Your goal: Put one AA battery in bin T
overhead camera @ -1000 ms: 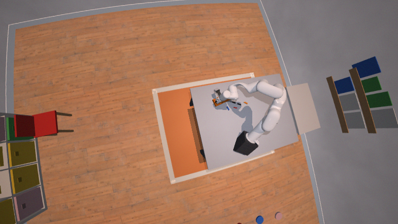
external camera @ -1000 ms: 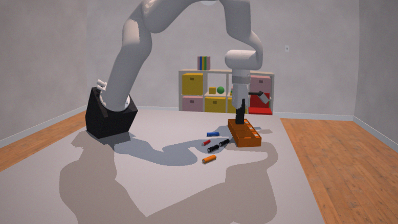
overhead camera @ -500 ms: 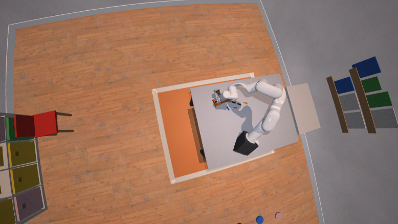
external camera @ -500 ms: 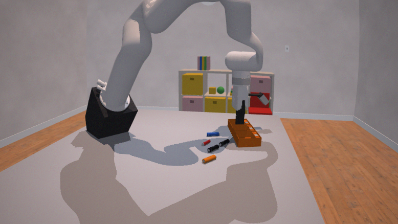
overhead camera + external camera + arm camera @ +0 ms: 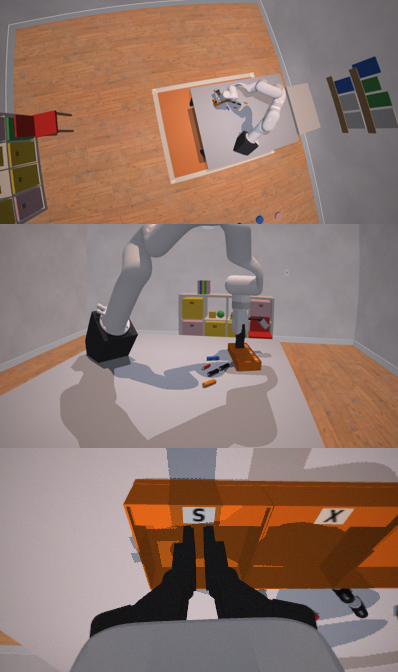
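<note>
Now: hand 12 cm past the blue AA battery, 7 cm to the left of it and 3 cm above it. From my hand the other things lie so: orange bin tray: 8 cm to the right, 2 cm below, 1 cm behind; black battery: 17 cm to the right, 10 cm behind, 3 cm below; small red battery: 17 cm behind, 15 cm to the right, 3 cm below.
</note>
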